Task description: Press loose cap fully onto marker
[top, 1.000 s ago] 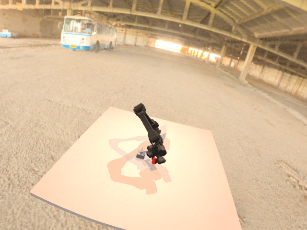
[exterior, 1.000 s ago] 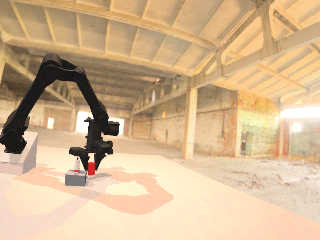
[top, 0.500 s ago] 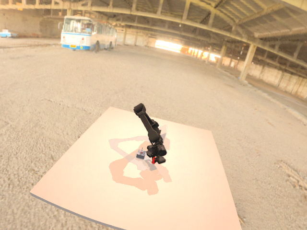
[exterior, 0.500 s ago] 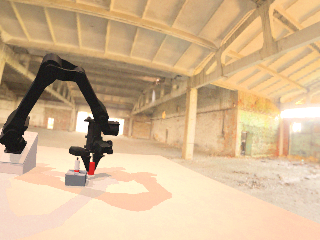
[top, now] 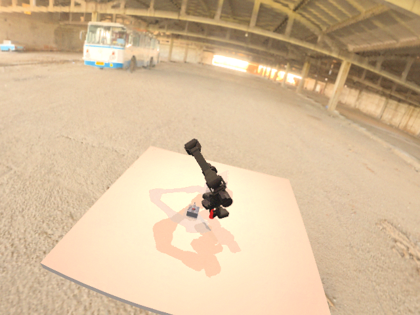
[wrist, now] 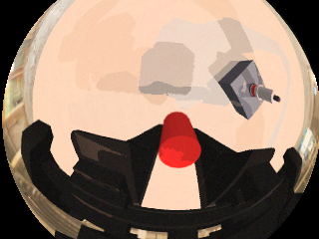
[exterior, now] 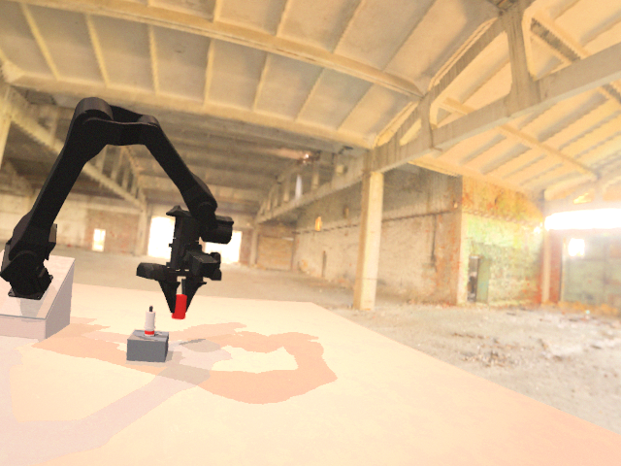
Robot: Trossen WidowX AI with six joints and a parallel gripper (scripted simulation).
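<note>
Right now the grey holder block is 4 cm behind my gripper tip, 11 cm to the right of it and 4 cm below it. The rest, counted from my gripper tip: red cap: 1 cm above.
</note>
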